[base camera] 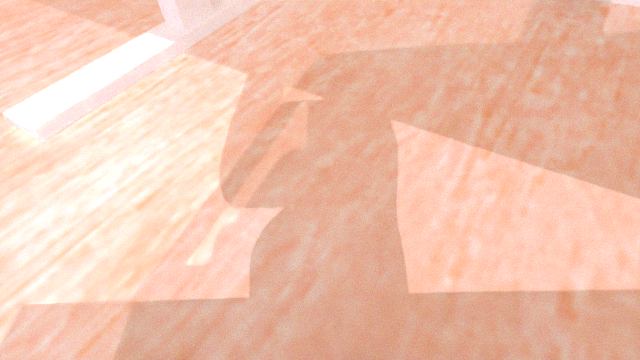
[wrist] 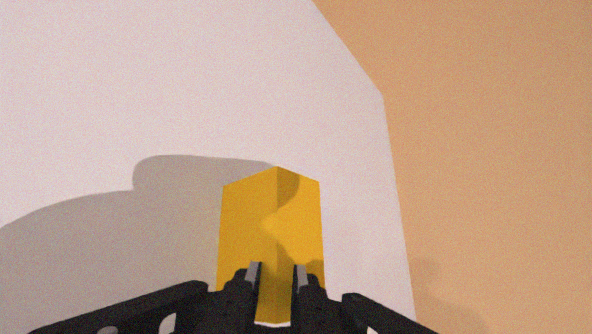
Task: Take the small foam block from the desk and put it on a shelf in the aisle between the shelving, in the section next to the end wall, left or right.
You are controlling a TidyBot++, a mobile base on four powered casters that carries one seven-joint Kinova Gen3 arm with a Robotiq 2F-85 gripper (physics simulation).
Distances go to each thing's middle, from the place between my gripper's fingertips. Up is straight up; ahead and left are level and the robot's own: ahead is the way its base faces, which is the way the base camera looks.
My gripper is now 20 mm to the right of the yellow foam block point(wrist: 274, 216), 20 mm short of it and 20 mm above it.
